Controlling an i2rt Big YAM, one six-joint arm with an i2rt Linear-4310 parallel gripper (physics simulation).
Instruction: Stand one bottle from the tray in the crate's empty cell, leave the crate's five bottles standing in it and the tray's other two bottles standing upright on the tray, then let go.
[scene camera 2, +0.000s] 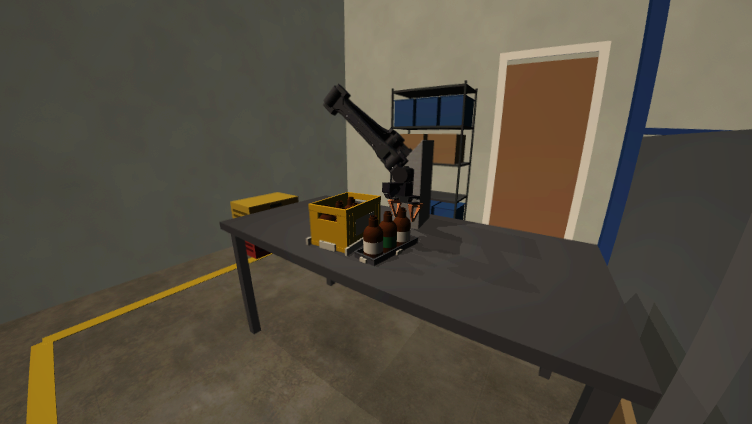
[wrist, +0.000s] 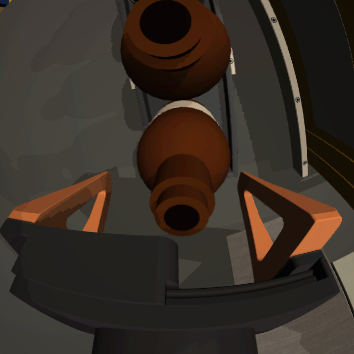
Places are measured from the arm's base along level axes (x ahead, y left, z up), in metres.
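Pixels of known places: gripper, fingertip midpoint: (scene camera 2: 404, 219) (wrist: 174, 178); arm's base at its link origin: (scene camera 2: 410, 160).
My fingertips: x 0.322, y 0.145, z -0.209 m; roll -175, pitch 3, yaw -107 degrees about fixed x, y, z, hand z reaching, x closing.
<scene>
Ahead of a thing's pixels: the offset from my fingertips to its middle. "spot": to the spot under its first point. Level surfaces: height alone.
Three brown bottles stand upright on the black tray @(0.077 m ahead, 0.025 m right, 0.100 m down) (scene camera 2: 387, 256) (wrist: 227, 112). The bottle nearest the arm (scene camera 2: 402, 225) (wrist: 183, 145) has a white label, the middle bottle @(0.084 m ahead, 0.025 m right, 0.030 m down) (scene camera 2: 388, 230) (wrist: 175, 75) a green one, and the front bottle @(0.161 m ahead, 0.039 m right, 0.030 m down) (scene camera 2: 372, 234) a white one. My gripper (scene camera 2: 403, 217) (wrist: 174, 178) is open and empty. In the wrist view its orange fingers are spread on either side of the nearest bottle, with gaps on both sides. The yellow crate @(0.074 m ahead, 0.240 m right, 0.025 m down) (scene camera 2: 329, 229) stands beside the tray. Two brown bottle tops @(spot: 0.001 m ahead, 0.283 m right, 0.034 m up) (scene camera 2: 350, 201) @(spot: 0.090 m ahead, 0.270 m right, 0.040 m up) (scene camera 2: 339, 204) show inside; its walls hide the cells.
Pale brackets @(spot: 0.221 m ahead, 0.220 m right, 0.093 m down) (scene camera 2: 327, 245) sit at the crate's foot. A pale strip @(spot: 0.015 m ahead, 0.147 m right, 0.082 m down) (wrist: 297, 100) runs to the right of the tray in the wrist view. All stands on the dark table @(0.112 m down) (scene camera 2: 473, 294). A grey upright post (scene camera 2: 427, 179) stands right behind the gripper.
</scene>
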